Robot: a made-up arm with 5 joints.
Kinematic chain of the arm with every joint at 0, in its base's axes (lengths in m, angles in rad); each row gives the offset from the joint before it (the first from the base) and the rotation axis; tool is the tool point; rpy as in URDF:
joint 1: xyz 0.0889 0 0.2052 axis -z
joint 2: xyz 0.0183 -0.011 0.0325 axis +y
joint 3: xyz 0.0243 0 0.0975 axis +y
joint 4: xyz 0.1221 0 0.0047 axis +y
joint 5: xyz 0.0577 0.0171 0 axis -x
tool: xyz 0 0 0 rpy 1.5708 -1.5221 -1.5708
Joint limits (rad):
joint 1: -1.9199..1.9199
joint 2: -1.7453..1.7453
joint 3: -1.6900..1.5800
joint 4: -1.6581..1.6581
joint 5: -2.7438..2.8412
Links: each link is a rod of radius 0.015 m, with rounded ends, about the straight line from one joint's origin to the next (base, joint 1, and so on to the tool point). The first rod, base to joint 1, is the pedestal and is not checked.
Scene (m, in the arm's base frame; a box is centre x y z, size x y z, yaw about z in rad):
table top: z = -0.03
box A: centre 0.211 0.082 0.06 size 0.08 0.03 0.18 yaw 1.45
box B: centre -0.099 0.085 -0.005 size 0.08 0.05 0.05 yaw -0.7
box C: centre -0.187 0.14 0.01 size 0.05 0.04 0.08 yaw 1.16
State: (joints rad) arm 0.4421 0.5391 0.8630 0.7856 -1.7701
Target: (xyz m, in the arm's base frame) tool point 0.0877 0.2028 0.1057
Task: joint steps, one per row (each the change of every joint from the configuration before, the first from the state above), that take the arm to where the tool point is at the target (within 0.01 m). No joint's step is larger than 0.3 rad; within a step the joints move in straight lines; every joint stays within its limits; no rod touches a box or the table.
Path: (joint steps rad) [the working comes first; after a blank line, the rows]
Joints at the target: -1.5466 1.0912 -0.0909 0.2749 -1.7701
Straight joint move there: touches box A.

1: -0.2614 0.2146 0.2369 -0.1603 -0.2399
2: -0.2615 0.2146 0.2368 -0.1602 -0.2398
3: -0.2614 0.2146 0.2369 -0.1603 -0.2399
4: -0.2007 -0.0153 -0.2774 -0.0050 0.1199
5: -0.2008 -0.0153 -0.2774 -0.0050 0.1200
6: -0.2007 -0.0152 -0.2774 -0.0050 0.1199
7: -0.2008 -0.0153 -0.2775 -0.0050 0.1199
8: -0.2007 -0.0153 -0.2774 -0.0049 0.1200
9: -0.2007 -0.0153 -0.2774 -0.0050 0.1199

